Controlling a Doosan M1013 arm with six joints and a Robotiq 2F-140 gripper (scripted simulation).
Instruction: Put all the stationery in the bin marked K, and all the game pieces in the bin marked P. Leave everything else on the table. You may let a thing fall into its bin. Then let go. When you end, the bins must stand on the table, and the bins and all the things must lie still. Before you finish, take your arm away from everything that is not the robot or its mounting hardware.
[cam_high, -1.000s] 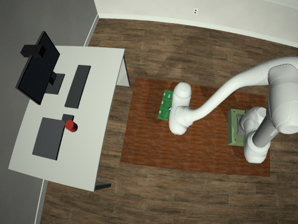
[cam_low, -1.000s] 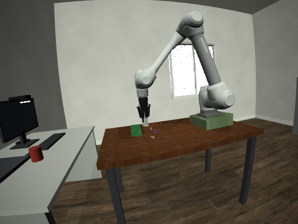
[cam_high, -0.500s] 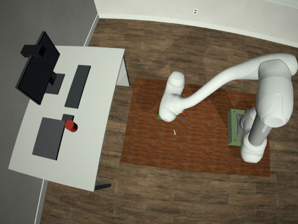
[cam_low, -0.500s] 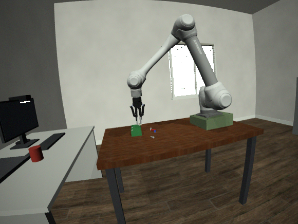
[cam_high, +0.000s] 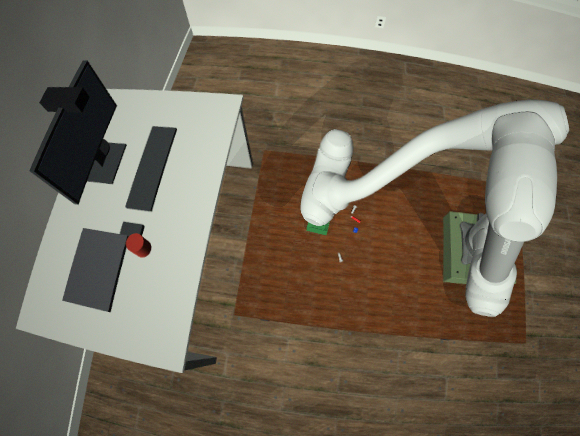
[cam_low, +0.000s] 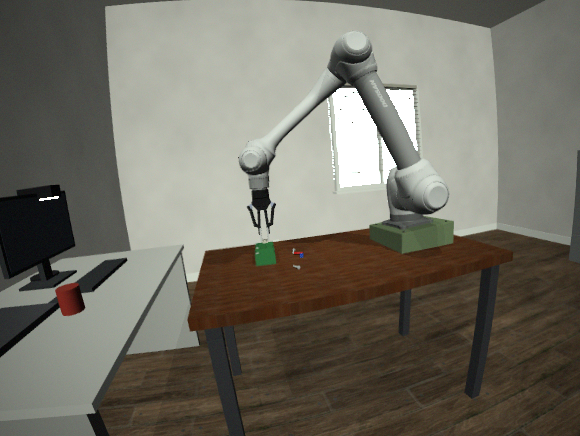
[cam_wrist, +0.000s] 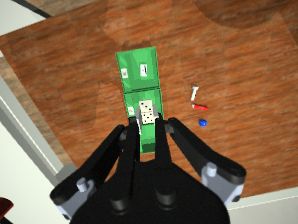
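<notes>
The blue die lies 140 mm behind my hand, 100 mm to the left of it and 90 mm below it. Also, from my hand: white domino 30 mm below; then red piece 140 mm behind, 50 mm to the left, 100 mm below.
</notes>
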